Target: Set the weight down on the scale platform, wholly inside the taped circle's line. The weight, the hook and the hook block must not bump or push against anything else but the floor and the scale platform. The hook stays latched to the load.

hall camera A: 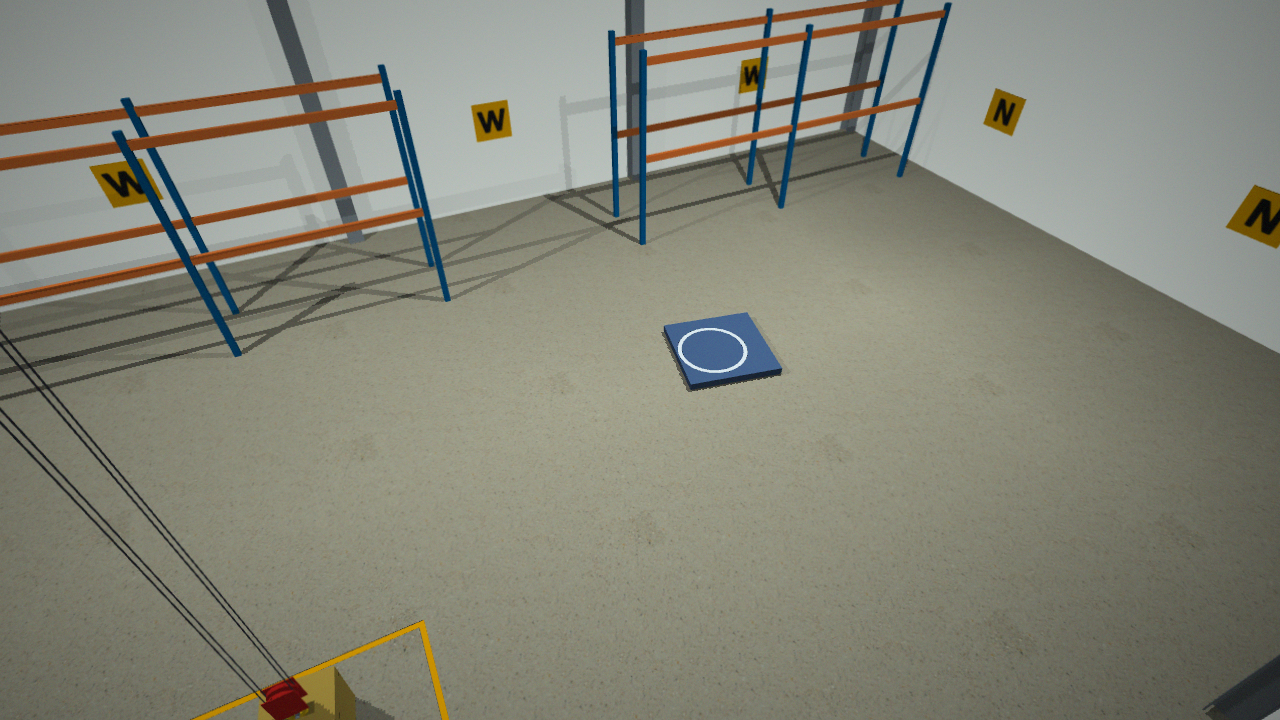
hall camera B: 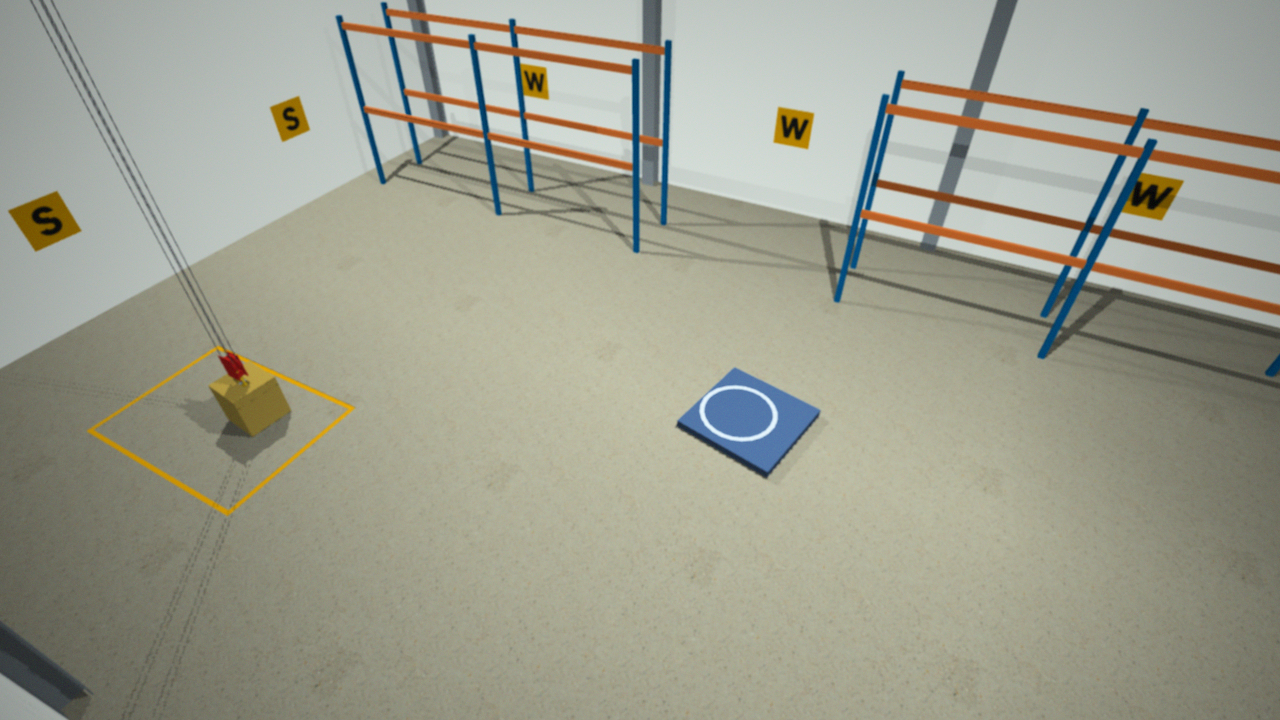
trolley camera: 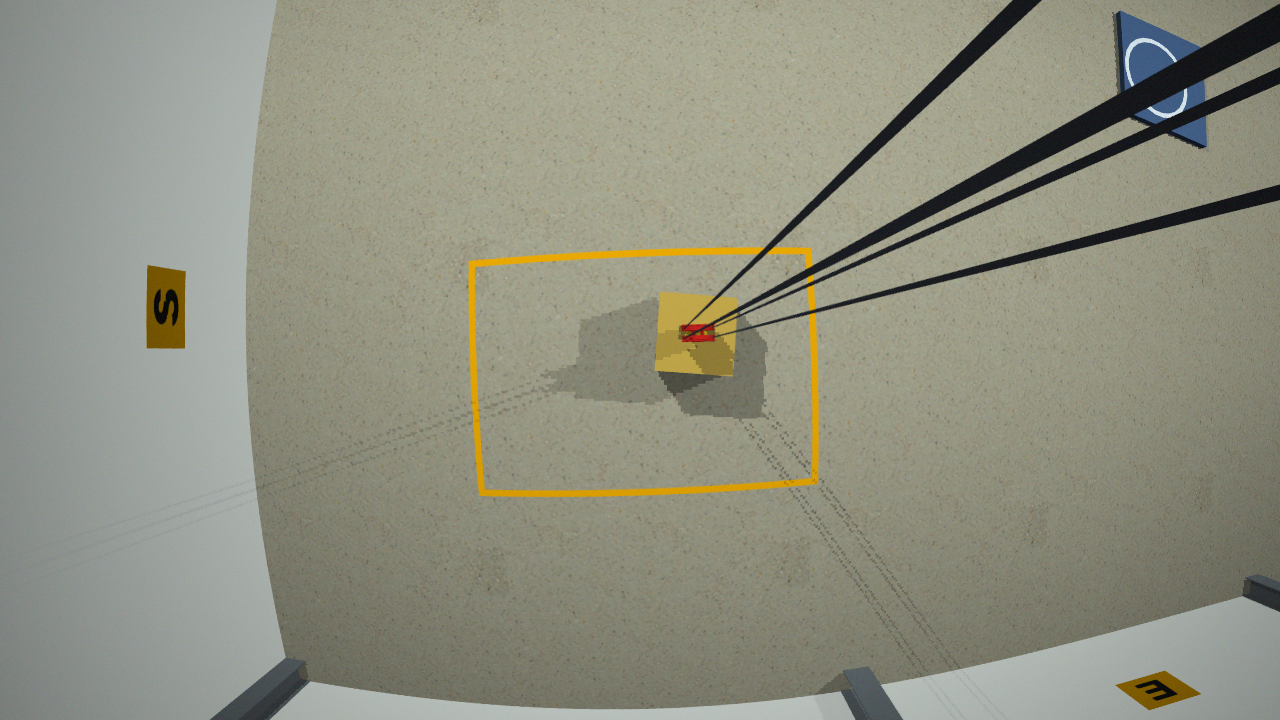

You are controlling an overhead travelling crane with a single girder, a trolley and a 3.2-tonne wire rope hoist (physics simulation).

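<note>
The yellow weight hangs from the hook and appears to be a little above the floor, inside the yellow floor outline. My gripper, the hook, is shut on the weight's top, directly below the red hook block. The latch is too small to make out. The blue scale platform lies well apart from the weight. Its white taped circle shows whole in both hall views; ropes cross it in the trolley view.
The yellow floor outline surrounds the weight. Blue and orange racks stand along the W wall: one rack is beyond the platform, another rack is towards the S wall.
</note>
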